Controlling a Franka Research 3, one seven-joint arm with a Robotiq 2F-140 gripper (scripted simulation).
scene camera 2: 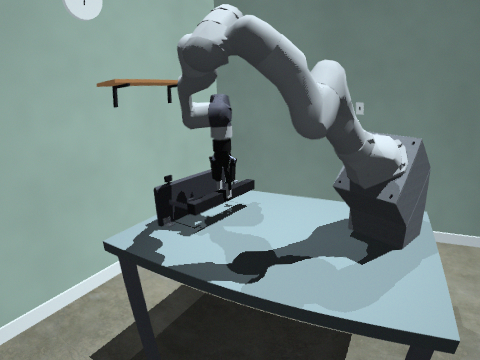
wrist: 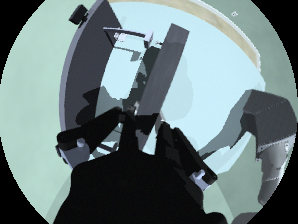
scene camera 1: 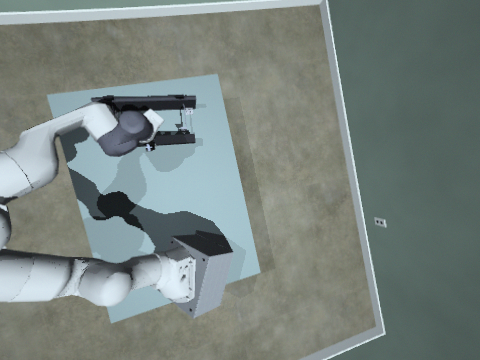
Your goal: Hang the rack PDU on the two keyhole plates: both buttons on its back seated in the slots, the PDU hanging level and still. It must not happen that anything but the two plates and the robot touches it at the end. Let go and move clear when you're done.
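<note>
My gripper is visible, in the wrist view as well. A rack PDU and a dark mounting panel can also be seen.
</note>
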